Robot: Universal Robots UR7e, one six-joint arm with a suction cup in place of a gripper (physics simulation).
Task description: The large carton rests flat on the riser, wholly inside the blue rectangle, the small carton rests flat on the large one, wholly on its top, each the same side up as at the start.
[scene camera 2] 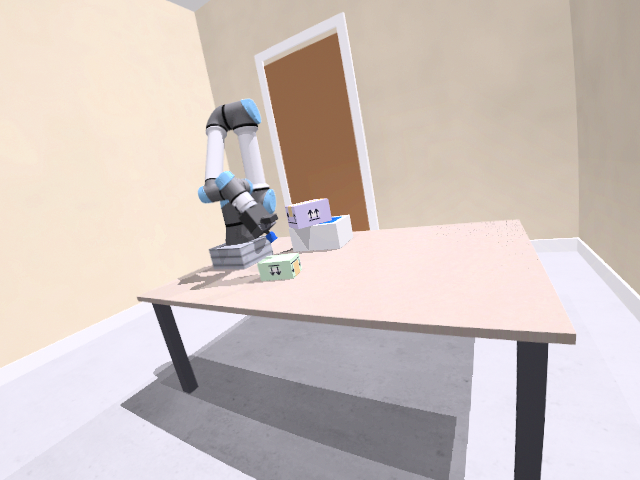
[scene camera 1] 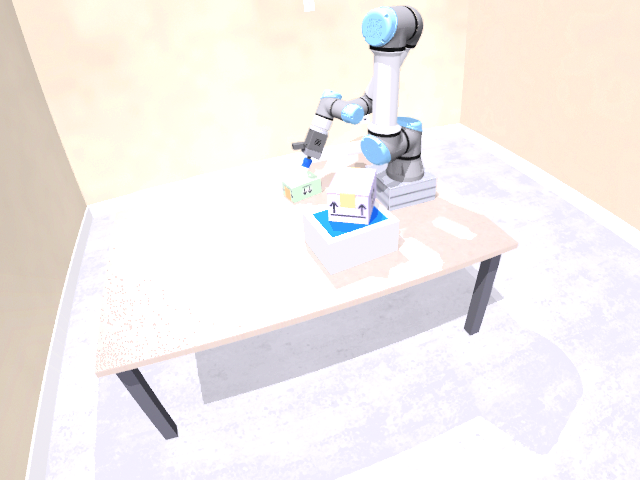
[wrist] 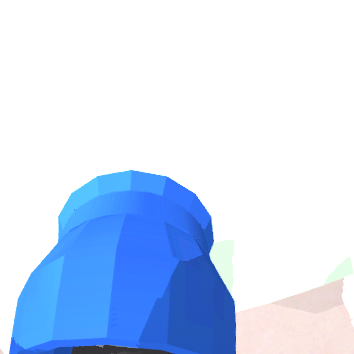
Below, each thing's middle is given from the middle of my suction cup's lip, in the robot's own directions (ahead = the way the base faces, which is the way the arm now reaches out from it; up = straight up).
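You'd find the white riser (scene camera 1: pixel 339 246) 390 mm to the left of my suction cup, 80 mm below it and 30 mm behind it. There's also the large lilac carton (scene camera 1: pixel 351 196), and my suction cup is 350 mm to the right of that carton, 60 mm past it and 30 mm below it.
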